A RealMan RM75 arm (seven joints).
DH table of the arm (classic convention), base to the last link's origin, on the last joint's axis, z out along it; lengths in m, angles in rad. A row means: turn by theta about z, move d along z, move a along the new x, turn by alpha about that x. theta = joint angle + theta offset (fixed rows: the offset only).
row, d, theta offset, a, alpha
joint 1, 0.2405, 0, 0, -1.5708
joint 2, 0, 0, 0, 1.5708
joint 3, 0.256, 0, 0, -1.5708
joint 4, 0, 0, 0, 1.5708
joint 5, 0.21, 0, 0, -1.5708
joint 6, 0, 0, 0, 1.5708
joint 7, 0.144, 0, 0, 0
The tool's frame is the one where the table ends.
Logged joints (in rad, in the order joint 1, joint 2, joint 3, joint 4, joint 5, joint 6, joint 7), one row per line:
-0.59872, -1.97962, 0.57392, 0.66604, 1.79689, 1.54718, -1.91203
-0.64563, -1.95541, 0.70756, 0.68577, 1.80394, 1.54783, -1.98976
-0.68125, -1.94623, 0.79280, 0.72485, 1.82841, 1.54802, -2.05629
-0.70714, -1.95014, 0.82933, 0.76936, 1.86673, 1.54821, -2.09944
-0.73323, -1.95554, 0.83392, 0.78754, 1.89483, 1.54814, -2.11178
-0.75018, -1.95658, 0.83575, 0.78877, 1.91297, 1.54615, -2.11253
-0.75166, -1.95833, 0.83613, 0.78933, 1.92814, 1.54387, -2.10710
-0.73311, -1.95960, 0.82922, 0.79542, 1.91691, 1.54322, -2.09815
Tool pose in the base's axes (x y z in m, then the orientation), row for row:
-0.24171, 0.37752, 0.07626, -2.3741, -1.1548, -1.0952
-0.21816, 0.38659, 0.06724, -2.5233, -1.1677, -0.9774
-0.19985, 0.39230, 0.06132, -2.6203, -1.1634, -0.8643
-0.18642, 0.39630, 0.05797, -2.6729, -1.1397, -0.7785
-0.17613, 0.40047, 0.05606, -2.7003, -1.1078, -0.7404
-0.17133, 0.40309, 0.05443, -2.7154, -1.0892, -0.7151
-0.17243, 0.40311, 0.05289, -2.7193, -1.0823, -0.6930
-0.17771, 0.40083, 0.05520, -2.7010, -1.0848, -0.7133
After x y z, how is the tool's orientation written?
As a rotation vector, in radians.
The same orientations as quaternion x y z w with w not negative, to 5 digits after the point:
-0.82230, -0.39998, -0.37934, 0.14122
-0.85213, -0.39434, -0.33007, 0.09705
-0.87270, -0.38747, -0.28786, 0.07353
-0.88656, -0.37802, -0.25822, 0.06664
-0.89486, -0.36712, -0.24536, 0.06517
-0.89968, -0.36088, -0.23693, 0.06484
-0.90209, -0.35904, -0.22989, 0.06690
-0.89893, -0.36103, -0.23739, 0.07232

